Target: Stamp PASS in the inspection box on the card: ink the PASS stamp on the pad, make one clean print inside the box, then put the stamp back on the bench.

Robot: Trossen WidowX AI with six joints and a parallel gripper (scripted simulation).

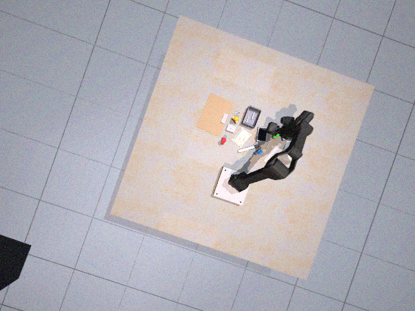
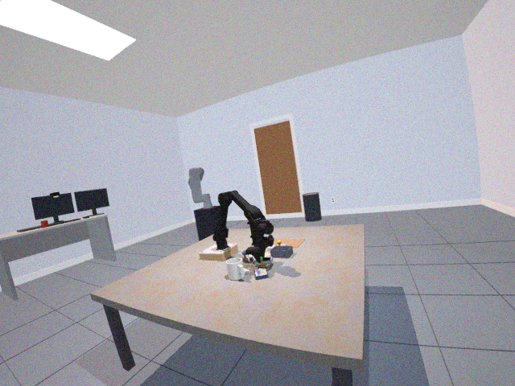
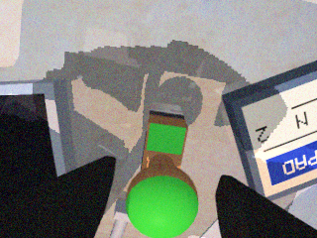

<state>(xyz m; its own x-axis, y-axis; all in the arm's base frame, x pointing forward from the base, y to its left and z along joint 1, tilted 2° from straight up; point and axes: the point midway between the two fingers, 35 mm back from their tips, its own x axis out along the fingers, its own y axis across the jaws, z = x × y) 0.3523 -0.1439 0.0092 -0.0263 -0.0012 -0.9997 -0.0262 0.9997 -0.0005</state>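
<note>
My gripper tip is now 80 mm to the right of the ink pad, 30 mm past it and 30 mm above it. Round my gripper tip: blue-knobbed stamp: 140 mm behind, 70 mm to the left, 20 mm below; then white mug: 120 mm to the right, 70 mm behind; then stamp pad tin: 80 mm to the right, 30 mm ahead, 20 mm below.
</note>
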